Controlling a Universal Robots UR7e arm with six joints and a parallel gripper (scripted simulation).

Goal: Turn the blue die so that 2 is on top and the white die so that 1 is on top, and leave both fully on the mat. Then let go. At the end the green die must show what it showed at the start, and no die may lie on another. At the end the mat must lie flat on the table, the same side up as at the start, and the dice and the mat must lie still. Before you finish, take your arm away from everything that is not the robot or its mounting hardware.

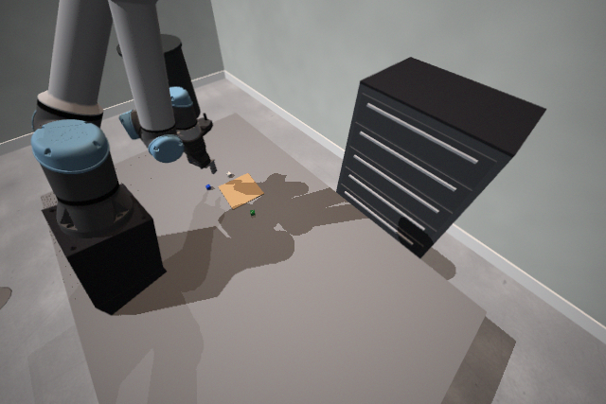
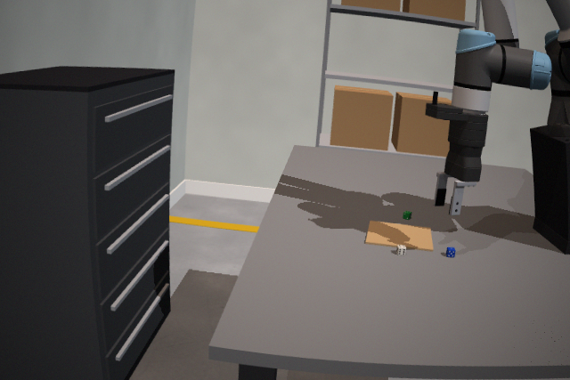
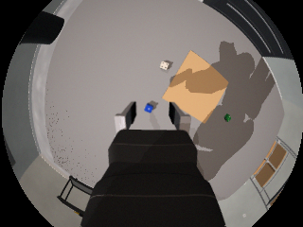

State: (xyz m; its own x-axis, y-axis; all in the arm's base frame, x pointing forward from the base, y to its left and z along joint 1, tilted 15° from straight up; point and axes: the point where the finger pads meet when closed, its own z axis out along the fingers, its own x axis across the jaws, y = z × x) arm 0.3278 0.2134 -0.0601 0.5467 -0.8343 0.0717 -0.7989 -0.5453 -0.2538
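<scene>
Right now my hand is 100 mm above the blue die, 20 mm past it and 10 mm to the left of it. The rest, counted from my hand: orange mat 110 mm below, 90 mm ahead, 80 mm to the right; then green die 210 mm to the right, 100 mm below, 90 mm ahead; then white die 100 mm below, 80 mm ahead, 20 mm to the left.
</scene>
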